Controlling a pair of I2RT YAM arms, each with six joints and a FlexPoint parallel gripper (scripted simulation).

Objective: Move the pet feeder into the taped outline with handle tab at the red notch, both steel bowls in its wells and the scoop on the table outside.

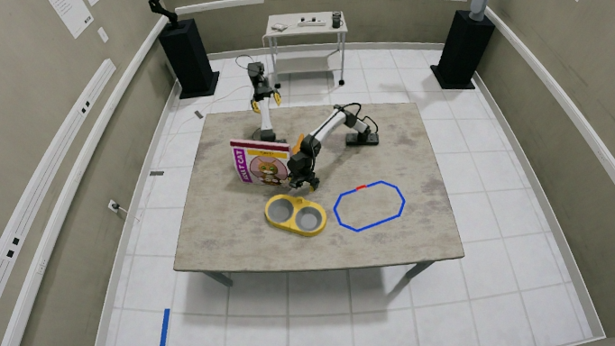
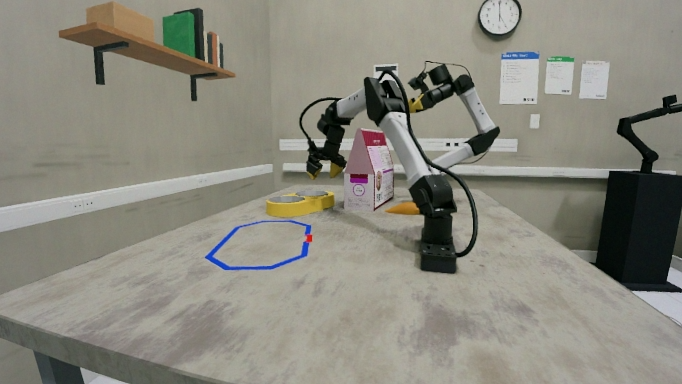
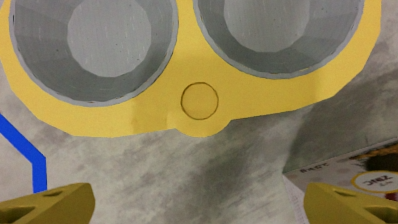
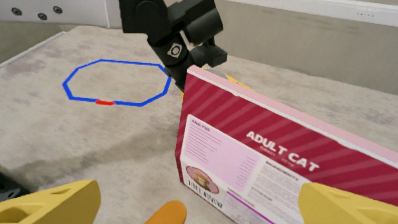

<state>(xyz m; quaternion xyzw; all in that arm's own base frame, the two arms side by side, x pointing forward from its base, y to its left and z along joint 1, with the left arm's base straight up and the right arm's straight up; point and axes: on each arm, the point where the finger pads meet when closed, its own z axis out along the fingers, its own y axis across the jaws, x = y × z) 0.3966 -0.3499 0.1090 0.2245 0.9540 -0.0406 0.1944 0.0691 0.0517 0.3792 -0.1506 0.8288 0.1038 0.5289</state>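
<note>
Right now my left hand is 120 mm above the yellow pet feeder, 90 mm short of it and 40 mm to the left of it. The rest, counted from my left hand: blue taped outline (350 mm to the left, 130 mm below, 60 mm ahead); then orange scoop (310 mm behind, 110 mm below, 30 mm to the right); then cat food box (190 mm to the right, 160 mm behind, 10 mm above).
</note>
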